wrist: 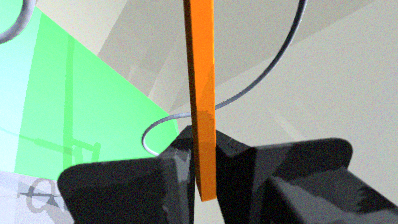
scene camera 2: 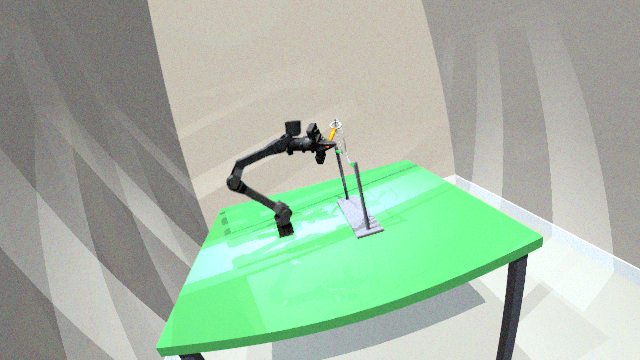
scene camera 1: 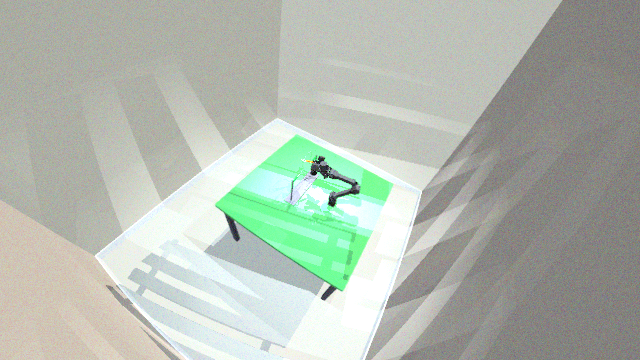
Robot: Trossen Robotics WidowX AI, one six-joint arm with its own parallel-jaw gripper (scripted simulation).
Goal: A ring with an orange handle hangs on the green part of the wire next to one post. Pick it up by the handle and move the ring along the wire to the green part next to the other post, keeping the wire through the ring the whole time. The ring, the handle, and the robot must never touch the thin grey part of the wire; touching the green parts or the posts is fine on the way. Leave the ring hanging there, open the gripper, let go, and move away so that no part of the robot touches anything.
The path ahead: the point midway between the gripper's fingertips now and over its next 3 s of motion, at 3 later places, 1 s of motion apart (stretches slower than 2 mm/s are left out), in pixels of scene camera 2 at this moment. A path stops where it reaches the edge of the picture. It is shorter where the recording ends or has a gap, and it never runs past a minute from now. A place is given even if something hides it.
My gripper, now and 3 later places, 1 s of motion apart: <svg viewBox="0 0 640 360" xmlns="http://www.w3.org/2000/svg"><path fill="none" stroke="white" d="M336 144L335 139L333 134L335 138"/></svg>
